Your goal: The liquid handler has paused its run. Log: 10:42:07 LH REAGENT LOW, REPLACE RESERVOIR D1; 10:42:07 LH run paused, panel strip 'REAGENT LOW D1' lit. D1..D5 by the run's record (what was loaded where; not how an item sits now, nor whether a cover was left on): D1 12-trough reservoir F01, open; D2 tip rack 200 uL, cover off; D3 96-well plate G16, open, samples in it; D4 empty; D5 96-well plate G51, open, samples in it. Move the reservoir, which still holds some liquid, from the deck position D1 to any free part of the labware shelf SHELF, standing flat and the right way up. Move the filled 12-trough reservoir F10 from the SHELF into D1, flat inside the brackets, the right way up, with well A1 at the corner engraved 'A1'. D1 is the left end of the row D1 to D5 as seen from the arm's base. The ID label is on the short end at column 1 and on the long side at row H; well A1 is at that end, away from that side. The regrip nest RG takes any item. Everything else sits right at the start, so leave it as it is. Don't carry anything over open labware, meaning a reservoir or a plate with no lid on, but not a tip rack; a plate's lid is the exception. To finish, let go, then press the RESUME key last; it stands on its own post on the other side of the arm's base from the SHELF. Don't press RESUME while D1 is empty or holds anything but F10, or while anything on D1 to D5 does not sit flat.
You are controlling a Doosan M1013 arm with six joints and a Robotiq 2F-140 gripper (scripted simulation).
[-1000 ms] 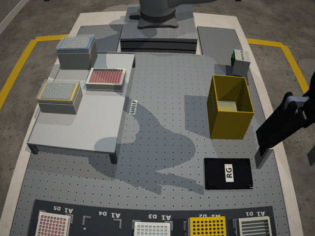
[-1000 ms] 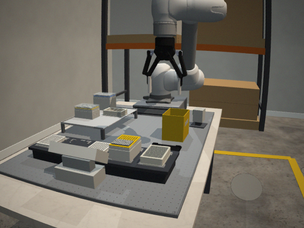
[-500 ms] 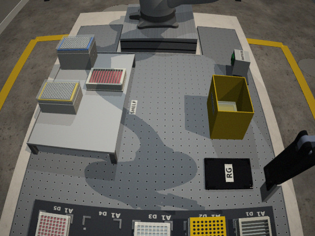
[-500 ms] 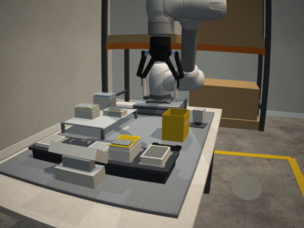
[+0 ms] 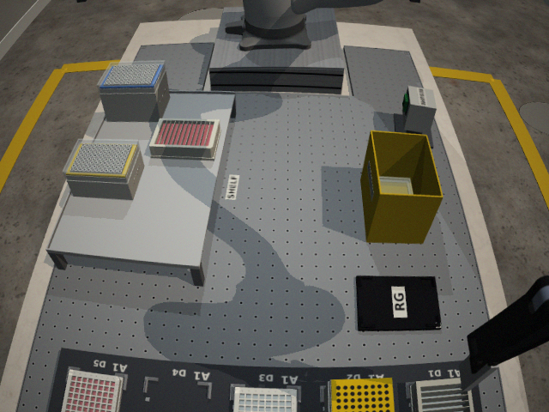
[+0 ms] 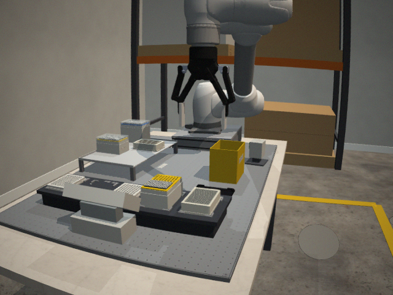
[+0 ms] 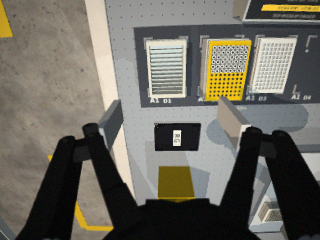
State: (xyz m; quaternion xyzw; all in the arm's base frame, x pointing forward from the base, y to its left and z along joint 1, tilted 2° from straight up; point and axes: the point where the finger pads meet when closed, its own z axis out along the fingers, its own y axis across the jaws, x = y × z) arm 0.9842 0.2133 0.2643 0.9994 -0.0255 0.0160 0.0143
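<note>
Now: the pale 12-trough reservoir 240 mm below my hand. Round my hand: yellow bin: 440 mm behind, 270 mm below; black RG nest: 310 mm below, 230 mm behind, 20 mm to the right; yellow tip rack: 210 mm below, 130 mm to the right, 10 mm behind.
</note>
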